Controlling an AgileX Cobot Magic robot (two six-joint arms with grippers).
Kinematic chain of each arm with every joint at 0, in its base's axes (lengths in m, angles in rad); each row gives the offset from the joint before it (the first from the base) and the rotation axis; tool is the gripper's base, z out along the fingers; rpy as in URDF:
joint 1: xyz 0 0 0.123 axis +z
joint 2: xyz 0 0 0 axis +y
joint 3: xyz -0.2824 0 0.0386 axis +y
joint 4: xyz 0.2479 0 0.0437 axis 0.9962 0 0.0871
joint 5: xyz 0 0 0 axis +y
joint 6: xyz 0.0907 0 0.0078 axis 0.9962 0 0.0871
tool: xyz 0 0 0 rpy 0 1.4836 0
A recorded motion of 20 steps. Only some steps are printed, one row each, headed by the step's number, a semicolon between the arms.
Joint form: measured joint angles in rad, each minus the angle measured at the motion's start. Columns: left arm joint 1, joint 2, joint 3, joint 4, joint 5, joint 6; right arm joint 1, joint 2, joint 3, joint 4, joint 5, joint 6.
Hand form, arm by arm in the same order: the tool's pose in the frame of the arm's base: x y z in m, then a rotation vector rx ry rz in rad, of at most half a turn. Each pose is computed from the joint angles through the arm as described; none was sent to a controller.
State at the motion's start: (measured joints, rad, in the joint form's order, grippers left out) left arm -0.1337 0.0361 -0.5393 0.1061 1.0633 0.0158; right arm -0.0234 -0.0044 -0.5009 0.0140 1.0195 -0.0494
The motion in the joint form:
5: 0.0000 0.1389 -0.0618 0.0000 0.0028 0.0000; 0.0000 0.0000 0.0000 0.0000 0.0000 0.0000
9: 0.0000 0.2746 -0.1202 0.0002 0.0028 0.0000; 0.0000 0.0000 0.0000 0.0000 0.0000 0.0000
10: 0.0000 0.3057 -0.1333 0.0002 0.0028 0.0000; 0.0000 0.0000 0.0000 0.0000 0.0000 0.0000
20: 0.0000 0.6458 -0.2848 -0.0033 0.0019 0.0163; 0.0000 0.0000 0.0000 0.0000 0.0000 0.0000
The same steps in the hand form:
5: 0.0145 0.0066 0.3049 0.1577 2.1133 0.0590; -0.0040 0.0012 0.2808 -0.0263 1.9977 -0.0302
9: 0.0351 0.0038 0.3185 0.1685 2.1896 0.0650; -0.0040 0.0012 0.2808 -0.0263 1.9977 -0.0302
10: 0.0402 0.0031 0.3212 0.1710 2.2074 0.0663; -0.0040 0.0012 0.2808 -0.0263 1.9977 -0.0302
20: 0.1053 -0.0059 0.3421 0.2170 2.3918 0.0840; -0.0040 0.0012 0.2808 -0.0263 1.9977 -0.0302

